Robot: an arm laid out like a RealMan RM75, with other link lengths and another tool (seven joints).
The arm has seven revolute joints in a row. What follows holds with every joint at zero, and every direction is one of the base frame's. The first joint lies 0.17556 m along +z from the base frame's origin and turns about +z. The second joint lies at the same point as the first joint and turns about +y. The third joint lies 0.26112 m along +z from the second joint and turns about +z. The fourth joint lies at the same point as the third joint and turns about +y. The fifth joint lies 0.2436 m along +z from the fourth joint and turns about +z. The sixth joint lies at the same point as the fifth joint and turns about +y. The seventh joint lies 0.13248 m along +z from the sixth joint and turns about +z. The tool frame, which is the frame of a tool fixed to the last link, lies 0.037 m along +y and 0.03 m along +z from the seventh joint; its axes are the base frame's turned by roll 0, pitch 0.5 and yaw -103.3 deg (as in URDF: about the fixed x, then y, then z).
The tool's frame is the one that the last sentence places.
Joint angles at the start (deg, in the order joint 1, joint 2, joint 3, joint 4, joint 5, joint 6, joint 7):
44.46 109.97 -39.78 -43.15 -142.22 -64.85 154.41
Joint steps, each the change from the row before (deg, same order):
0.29 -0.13 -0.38 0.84 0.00 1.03 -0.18
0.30 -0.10 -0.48 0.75 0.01 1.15 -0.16
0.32 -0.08 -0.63 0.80 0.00 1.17 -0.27
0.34 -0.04 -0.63 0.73 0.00 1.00 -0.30
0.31 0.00 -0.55 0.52 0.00 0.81 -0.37
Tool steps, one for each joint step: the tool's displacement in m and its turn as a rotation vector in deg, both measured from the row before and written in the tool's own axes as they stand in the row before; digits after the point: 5 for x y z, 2 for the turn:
0.00011 -0.00042 0.00296 0.10 0.40 -0.28
-0.00019 -0.00087 0.00301 0.20 0.48 -0.39
-0.00070 -0.00037 0.00349 0.09 0.47 -0.61
-0.00141 -0.00020 0.00340 0.00 0.35 -0.69
-0.00170 -0.00044 0.00275 0.04 0.27 -0.78

